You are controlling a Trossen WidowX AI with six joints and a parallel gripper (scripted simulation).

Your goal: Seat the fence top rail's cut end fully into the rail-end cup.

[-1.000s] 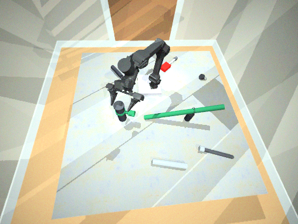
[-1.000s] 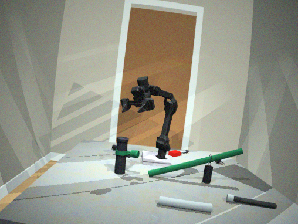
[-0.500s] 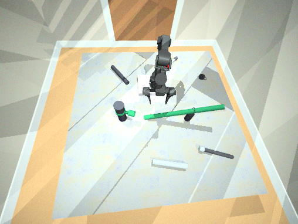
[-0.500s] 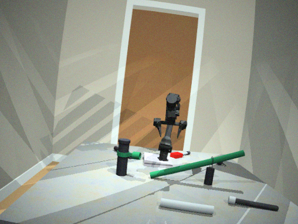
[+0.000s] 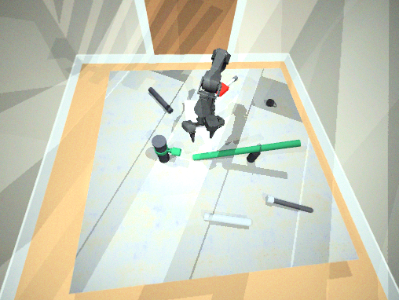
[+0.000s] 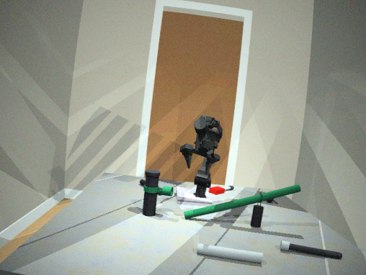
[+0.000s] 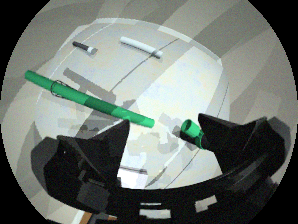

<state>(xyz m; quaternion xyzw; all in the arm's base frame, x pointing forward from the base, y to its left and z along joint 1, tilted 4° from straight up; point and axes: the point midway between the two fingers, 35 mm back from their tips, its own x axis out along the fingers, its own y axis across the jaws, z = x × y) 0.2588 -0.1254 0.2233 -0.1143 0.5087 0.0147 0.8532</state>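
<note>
My gripper tip is 4 cm past the green brace band, 16 cm to the left of it and 11 cm above it. Also, from my gripper tip: white cylinder (34 cm ahead, 5 cm to the left, 22 cm below); then short dark post (6 cm ahead, 30 cm to the left, 13 cm below); then dark tube (47 cm behind, 14 cm to the right, 22 cm below).
</note>
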